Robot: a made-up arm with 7 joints.
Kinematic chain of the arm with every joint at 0, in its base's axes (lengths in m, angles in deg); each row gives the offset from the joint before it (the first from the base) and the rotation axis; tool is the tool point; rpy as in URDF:
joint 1: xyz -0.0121 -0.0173 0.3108 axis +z
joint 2: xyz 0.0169 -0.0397 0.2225 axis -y
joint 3: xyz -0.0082 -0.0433 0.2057 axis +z
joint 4: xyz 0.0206 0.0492 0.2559 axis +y
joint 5: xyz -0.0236 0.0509 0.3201 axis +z
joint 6: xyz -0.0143 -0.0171 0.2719 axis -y
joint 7: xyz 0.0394 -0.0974 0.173 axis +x
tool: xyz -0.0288 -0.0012 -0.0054 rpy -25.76 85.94 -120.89
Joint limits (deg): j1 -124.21..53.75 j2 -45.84..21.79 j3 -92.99..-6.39 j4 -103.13..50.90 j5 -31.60..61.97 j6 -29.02..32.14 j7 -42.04..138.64
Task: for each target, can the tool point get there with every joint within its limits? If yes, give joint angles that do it. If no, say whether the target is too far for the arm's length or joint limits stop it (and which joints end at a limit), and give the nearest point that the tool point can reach.
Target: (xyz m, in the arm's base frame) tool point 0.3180 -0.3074 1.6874
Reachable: yes | joints -23.38 -18.96 -73.05 0.66 36.94 6.80 47.38
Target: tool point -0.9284 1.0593 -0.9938
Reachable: no: too far | nearest point -0.4456 0.4921 0.4145 | short by 1.593 m
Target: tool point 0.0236 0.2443 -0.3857
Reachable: no: joint limits stop it (at a limit: joint 2, joint 3, joint 4, joint 5, joint 6, joint 7) | nearest point 0.0754 0.6241 0.4084 | short by 0.882 m
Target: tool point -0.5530 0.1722 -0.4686
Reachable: no: joint limits stop it (at a limit: joint 2, joint 3, joint 4, joint 5, joint 6, joint 7) | nearest point -0.6279 0.1984 0.4071 | short by 0.879 m
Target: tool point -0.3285 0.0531 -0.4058
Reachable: no: joint limits stop it (at a limit: joint 2, joint 3, joint 4, joint 5, joint 6, joint 7) | nearest point -0.6440 0.1233 0.4084 | short by 0.876 m
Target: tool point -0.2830 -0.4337 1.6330
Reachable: yes | joints -9.37 15.47 -74.13 26.59 -3.39 -22.07 109.44
